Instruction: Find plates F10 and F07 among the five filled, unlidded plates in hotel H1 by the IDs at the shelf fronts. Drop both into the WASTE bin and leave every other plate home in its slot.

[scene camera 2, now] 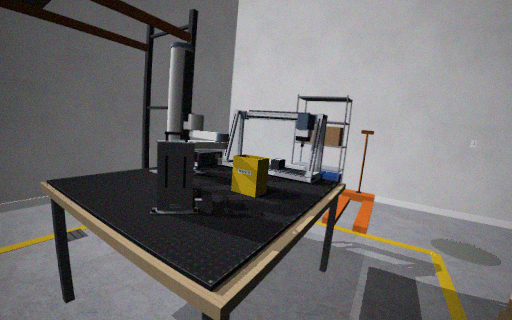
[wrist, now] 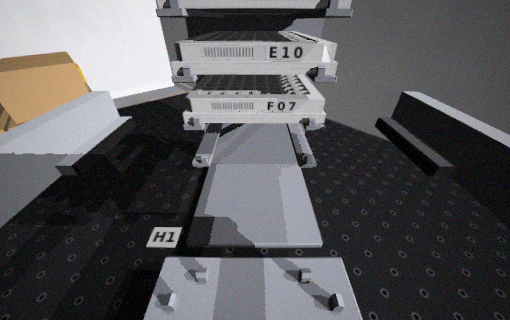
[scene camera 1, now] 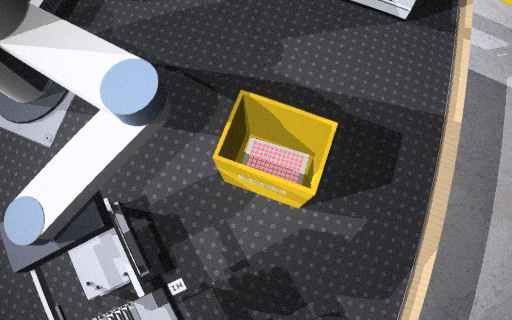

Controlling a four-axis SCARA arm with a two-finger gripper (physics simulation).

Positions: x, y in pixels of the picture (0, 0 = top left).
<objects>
plate F10: scene camera 1 282, 162; not seen in the wrist view (out of frame)
</objects>
